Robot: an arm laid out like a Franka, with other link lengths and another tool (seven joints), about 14 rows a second.
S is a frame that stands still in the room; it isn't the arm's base.
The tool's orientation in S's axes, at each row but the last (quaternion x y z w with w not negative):
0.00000, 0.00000, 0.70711, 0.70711
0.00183, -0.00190, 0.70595, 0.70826
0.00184, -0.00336, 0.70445, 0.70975
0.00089, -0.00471, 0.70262, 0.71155
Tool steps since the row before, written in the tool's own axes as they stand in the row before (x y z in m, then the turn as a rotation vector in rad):
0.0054, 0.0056, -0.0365, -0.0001, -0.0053, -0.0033
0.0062, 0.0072, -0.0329, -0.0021, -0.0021, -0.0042
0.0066, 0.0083, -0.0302, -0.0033, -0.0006, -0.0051
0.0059, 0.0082, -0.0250, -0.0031, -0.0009, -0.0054
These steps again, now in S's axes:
-0.0056, 0.0054, -0.0365, 0.0053, -0.0001, -0.0033
-0.0072, 0.0064, -0.0329, 0.0021, -0.0021, -0.0042
-0.0082, 0.0069, -0.0302, 0.0006, -0.0033, -0.0051
-0.0080, 0.0062, -0.0250, 0.0009, -0.0031, -0.0054

